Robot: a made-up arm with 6 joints.
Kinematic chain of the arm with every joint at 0, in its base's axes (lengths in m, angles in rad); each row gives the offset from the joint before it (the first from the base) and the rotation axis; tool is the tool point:
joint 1: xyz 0 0 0.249 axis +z
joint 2: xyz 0 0 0 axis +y
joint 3: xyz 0 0 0.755 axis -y
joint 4: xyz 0 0 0 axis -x
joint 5: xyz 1.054 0 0 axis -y
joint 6: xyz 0 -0.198 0 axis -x
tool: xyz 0 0 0
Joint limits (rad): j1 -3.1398..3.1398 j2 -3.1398..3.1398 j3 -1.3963..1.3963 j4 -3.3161..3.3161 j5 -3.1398..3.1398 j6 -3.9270..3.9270
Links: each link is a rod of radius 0.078 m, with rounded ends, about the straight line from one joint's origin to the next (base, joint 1, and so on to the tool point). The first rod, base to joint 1, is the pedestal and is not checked.
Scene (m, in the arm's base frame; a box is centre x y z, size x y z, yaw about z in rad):
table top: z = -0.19
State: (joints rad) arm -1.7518 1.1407 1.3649 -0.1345 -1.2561 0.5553
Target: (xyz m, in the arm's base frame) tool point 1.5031 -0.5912 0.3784
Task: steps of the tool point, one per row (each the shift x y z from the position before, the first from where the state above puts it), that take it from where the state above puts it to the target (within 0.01 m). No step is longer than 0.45 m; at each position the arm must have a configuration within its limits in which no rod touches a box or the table.
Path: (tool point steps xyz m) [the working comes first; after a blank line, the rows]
Joints at the target: -0.2577 0.9200 0.6612 -0.3098 -1.2561 0.5553
Straight joint move there: clear.

1: 0.4247 -0.0749 -0.0644
2: 0.4280 0.0406 -0.0657
3: 0.3988 0.1517 -0.0664
4: 0.3400 0.2494 -0.0665
5: 0.2568 0.3250 -0.0661
6: 0.1574 0.3733 -0.0648

